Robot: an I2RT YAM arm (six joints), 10 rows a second.
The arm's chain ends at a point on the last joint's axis. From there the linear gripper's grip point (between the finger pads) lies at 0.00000 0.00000 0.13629 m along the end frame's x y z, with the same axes.
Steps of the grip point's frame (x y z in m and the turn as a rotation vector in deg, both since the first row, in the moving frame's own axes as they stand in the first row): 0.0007, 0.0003, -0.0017, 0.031, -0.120, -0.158; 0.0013, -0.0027, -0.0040, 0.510, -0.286, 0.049; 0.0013, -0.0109, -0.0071, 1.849, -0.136, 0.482; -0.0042, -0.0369, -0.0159, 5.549, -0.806, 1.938; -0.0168, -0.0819, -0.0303, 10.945, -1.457, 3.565; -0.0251, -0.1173, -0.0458, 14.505, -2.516, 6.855; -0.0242, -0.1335, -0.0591, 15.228, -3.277, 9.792; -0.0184, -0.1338, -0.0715, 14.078, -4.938, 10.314; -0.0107, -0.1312, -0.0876, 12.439, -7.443, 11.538; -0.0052, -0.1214, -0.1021, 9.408, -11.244, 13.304; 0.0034, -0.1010, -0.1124, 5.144, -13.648, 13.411
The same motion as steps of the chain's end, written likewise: 0.0010, 0.0004, -0.0017, 0.031, -0.120, -0.158; 0.0020, -0.0015, -0.0040, 0.510, -0.286, 0.049; 0.0016, -0.0065, -0.0070, 1.849, -0.136, 0.482; -0.0025, -0.0237, -0.0152, 5.549, -0.806, 1.938; -0.0142, -0.0559, -0.0278, 10.945, -1.457, 3.565; -0.0212, -0.0829, -0.0413, 14.505, -2.516, 6.855; -0.0196, -0.0972, -0.0541, 15.228, -3.277, 9.792; -0.0098, -0.0998, -0.0669, 14.078, -4.938, 10.314; 0.0037, -0.1004, -0.0833, 12.439, -7.443, 11.538; 0.0184, -0.0964, -0.0977, 9.408, -11.244, 13.304; 0.0338, -0.0852, -0.1080, 5.144, -13.648, 13.411
